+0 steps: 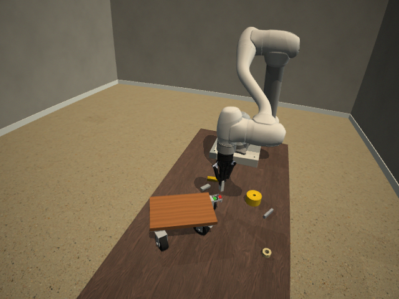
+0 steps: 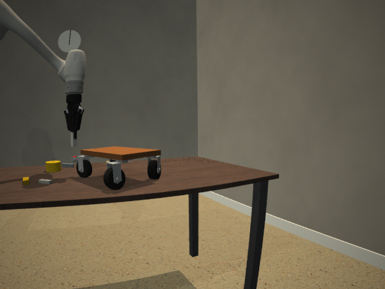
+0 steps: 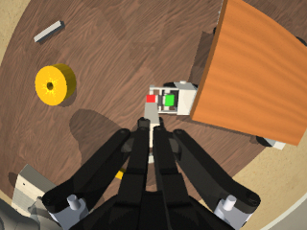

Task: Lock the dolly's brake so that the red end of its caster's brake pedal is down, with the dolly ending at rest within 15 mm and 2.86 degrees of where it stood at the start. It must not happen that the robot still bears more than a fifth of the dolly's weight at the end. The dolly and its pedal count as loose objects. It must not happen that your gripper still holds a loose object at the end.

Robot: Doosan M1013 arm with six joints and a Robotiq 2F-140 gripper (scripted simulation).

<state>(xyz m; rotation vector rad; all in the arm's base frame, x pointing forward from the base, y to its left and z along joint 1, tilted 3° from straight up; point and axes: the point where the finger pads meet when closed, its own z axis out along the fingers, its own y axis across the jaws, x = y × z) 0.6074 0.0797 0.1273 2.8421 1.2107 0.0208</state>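
The brake pedal is 1 cm ahead of my hand, 1 cm to the right of it and 9 cm below it. Also, from my hand: grey block: 7 cm behind, 26 cm to the left, 16 cm below; then yellow cylinder: 14 cm behind, 16 cm to the left, 15 cm below.
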